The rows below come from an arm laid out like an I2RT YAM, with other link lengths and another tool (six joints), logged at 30 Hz.
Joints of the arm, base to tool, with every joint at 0 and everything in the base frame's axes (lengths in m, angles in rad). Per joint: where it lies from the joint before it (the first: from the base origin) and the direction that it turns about. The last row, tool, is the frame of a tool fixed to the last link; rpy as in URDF.
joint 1: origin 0 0 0.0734 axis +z
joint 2: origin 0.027 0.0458 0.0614 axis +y
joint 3: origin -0.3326 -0.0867 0 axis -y
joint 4: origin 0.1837 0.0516 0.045 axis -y
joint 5: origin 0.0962 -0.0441 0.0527 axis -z
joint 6: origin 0.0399 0 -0.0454 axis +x
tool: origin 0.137 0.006 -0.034 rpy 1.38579 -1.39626 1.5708
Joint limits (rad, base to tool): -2.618..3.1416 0..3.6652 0..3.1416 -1.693..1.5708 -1.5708..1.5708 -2.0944..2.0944
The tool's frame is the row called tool.
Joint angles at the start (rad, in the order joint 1, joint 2, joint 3, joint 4, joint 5, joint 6):
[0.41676 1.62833 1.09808 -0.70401 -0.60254 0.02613]
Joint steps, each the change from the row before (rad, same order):
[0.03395 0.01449 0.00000 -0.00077 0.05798 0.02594]
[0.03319 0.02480 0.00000 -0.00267 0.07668 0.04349]
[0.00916 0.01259 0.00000 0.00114 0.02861 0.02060]
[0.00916 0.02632 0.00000 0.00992 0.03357 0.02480]
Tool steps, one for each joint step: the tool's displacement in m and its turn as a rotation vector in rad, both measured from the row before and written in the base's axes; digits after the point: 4 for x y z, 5 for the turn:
[-0.0008 0.0018 -0.0088 -0.05573 0.00651 -0.00541]
[0.0007 -0.0006 -0.0125 -0.07682 0.01561 -0.02630]
[0.0013 -0.0006 -0.0052 -0.02918 0.00768 -0.01672]
[0.0038 -0.0001 -0.0087 -0.03570 0.01084 -0.02171]

